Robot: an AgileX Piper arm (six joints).
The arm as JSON. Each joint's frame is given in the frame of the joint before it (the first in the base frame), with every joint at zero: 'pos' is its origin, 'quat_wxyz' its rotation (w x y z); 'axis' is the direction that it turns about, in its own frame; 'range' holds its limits. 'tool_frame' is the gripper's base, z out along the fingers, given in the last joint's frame.
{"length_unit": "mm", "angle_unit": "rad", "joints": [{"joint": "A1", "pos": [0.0, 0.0, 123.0], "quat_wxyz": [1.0, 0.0, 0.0, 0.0], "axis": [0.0, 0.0, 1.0], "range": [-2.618, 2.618]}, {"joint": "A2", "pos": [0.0, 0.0, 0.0], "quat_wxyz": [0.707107, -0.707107, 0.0, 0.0], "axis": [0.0, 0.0, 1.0], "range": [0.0, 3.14]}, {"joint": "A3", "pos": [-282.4, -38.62, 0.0], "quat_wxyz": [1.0, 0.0, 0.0, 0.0], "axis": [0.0, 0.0, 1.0], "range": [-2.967, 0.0]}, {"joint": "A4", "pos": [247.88, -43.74, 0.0], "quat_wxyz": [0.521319, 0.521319, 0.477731, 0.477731], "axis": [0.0, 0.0, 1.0], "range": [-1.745, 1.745]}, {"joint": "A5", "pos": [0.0, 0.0, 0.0], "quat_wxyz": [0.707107, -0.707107, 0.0, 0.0], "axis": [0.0, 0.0, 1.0], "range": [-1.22, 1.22]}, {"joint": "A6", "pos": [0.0, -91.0, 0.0], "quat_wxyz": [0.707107, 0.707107, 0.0, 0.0], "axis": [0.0, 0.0, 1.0], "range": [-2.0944, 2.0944]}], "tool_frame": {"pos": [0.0, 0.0, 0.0], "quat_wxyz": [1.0, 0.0, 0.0, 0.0]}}
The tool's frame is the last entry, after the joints.
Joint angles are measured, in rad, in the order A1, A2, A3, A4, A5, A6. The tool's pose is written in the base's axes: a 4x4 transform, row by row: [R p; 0 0 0 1], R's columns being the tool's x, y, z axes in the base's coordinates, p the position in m. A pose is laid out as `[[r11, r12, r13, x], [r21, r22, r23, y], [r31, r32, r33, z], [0, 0, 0, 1]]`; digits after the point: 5 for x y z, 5 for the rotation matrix.
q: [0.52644, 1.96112, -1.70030, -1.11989, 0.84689, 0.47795]
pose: [[-0.50140, -0.13826, 0.85409, 0.41832], [-0.67177, 0.68433, -0.28359, 0.17213], [-0.54527, -0.71595, -0.43600, 0.30813], [0, 0, 0, 1]]
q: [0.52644, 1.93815, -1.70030, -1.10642, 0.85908, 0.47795]
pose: [[-0.50479, -0.12260, 0.85449, 0.41381], [-0.65483, 0.69937, -0.28650, 0.16922], [-0.56248, -0.70417, -0.43332, 0.31736], [0, 0, 0, 1]]
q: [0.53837, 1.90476, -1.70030, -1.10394, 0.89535, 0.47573]
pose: [[-0.50895, -0.09829, 0.85517, 0.40463], [-0.64197, 0.70517, -0.30102, 0.16778], [-0.57345, -0.70219, -0.42199, 0.33124], [0, 0, 0, 1]]
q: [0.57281, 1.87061, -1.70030, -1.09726, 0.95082, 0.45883]
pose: [[-0.51339, -0.09132, 0.85328, 0.39028], [-0.64242, 0.70015, -0.31159, 0.17327], [-0.56897, -0.70814, -0.41811, 0.34444], [0, 0, 0, 1]]
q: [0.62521, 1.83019, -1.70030, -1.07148, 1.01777, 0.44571]
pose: [[-0.52024, -0.09569, 0.84864, 0.37012], [-0.63409, 0.70894, -0.30877, 0.18331], [-0.57209, -0.69875, -0.42949, 0.35823], [0, 0, 0, 1]]
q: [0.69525, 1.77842, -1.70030, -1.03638, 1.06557, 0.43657]
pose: [[-0.50098, -0.11966, 0.85715, 0.34411], [-0.62900, 0.73061, -0.26564, 0.19781], [-0.59446, -0.67222, -0.44129, 0.37548], [0, 0, 0, 1]]
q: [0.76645, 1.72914, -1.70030, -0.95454, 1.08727, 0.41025]
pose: [[-0.47843, -0.19168, 0.85695, 0.31694], [-0.62358, 0.76126, -0.17787, 0.21388], [-0.61827, -0.61947, -0.48374, 0.38833], [0, 0, 0, 1]]
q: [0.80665, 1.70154, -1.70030, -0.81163, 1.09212, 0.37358]
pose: [[-0.49319, -0.29415, 0.81868, 0.29802], [-0.60115, 0.79548, -0.07633, 0.22628], [-0.62880, -0.52979, -0.56915, 0.38959], [0, 0, 0, 1]]
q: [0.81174, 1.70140, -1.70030, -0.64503, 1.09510, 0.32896]
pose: [[-0.54312, -0.38957, 0.74381, 0.28999], [-0.57604, 0.81739, 0.00749, 0.23501], [-0.61090, -0.42439, -0.66835, 0.38061], [0, 0, 0, 1]]
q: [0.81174, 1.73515, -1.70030, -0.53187, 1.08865, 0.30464]
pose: [[-0.58650, -0.45189, 0.67217, 0.29073], [-0.56857, 0.82075, 0.05568, 0.24706], [-0.57684, -0.34952, -0.73830, 0.36317], [0, 0, 0, 1]]
